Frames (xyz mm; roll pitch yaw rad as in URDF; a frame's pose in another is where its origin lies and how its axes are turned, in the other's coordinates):
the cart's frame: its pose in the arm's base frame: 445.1 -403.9 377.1 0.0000 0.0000 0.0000
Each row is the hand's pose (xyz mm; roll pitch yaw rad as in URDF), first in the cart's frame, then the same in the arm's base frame.
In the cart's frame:
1: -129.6 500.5 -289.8 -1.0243 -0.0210 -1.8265
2: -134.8 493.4 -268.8 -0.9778 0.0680 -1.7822
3: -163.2 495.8 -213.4 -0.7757 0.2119 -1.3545
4: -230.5 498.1 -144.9 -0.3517 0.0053 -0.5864
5: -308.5 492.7 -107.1 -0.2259 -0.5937 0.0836
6: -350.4 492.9 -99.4 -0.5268 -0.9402 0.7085
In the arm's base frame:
1: 315.5 96.6 87.3 -1.0243 -0.0210 -1.8265
2: 310.3 89.5 108.3 -0.9778 0.0680 -1.7822
3: 281.9 91.9 163.7 -0.7757 0.2119 -1.3545
4: 214.6 94.2 232.2 -0.3517 0.0053 -0.5864
5: 136.6 88.8 270.0 -0.2259 -0.5937 0.0836
6: 94.7 89.0 277.7 -0.5268 -0.9402 0.7085

